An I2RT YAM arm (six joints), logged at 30 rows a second.
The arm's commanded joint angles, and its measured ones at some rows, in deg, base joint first. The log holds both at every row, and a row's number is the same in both.
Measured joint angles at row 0:
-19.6 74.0 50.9 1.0 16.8 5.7
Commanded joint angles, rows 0 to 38:
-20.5 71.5 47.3 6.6 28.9 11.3
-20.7 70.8 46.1 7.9 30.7 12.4
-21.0 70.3 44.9 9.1 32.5 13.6
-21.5 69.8 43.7 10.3 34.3 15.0
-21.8 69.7 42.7 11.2 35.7 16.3
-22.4 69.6 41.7 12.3 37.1 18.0
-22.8 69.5 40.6 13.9 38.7 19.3
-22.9 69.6 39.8 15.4 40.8 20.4
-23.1 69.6 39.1 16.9 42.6 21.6
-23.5 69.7 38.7 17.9 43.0 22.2
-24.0 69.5 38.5 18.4 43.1 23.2
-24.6 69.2 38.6 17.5 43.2 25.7
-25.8 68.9 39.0 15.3 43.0 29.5
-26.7 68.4 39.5 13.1 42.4 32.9
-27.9 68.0 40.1 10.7 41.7 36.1
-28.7 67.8 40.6 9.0 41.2 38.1
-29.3 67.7 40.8 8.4 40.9 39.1
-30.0 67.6 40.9 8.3 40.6 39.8
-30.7 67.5 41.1 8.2 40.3 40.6
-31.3 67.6 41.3 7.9 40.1 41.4
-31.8 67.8 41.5 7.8 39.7 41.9
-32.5 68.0 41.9 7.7 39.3 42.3
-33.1 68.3 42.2 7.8 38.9 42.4
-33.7 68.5 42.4 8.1 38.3 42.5
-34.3 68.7 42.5 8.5 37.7 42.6
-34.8 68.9 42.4 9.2 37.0 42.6
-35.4 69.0 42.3 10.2 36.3 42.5
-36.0 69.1 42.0 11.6 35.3 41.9
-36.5 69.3 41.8 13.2 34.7 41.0
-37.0 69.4 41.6 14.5 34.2 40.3
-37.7 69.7 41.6 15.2 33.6 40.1
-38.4 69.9 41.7 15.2 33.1 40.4
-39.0 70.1 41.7 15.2 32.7 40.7
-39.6 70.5 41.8 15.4 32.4 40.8
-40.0 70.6 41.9 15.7 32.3 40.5
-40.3 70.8 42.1 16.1 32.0 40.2
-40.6 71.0 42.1 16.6 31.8 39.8
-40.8 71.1 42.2 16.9 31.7 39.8
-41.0 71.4 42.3 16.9 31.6 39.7
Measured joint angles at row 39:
-40.4 70.6 40.5 14.9 32.8 40.3
